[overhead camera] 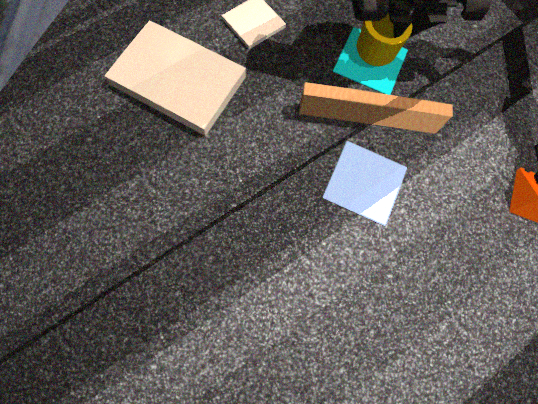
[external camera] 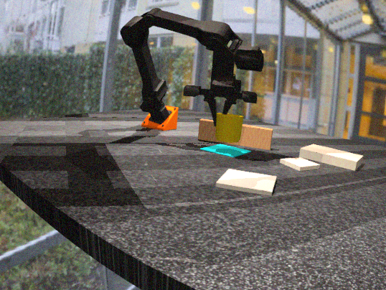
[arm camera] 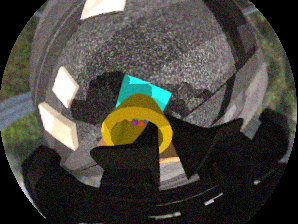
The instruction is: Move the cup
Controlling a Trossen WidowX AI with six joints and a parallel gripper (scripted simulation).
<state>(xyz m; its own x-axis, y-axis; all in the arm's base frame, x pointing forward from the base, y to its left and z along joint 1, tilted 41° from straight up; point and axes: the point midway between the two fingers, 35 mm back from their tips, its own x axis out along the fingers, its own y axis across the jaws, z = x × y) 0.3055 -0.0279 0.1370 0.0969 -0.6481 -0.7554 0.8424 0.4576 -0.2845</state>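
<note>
Right now the long wooden bar is 1 cm behind my gripper tip, 12 cm to the left of it and 4 cm below it. From my gripper tip the other things lie so: yellow cup 2 cm ahead, 2 cm to the left; then small beige block 23 cm ahead, 4 cm to the left, 6 cm below; then pale blue pad 5 cm behind, 22 cm to the left, 7 cm below.
</note>
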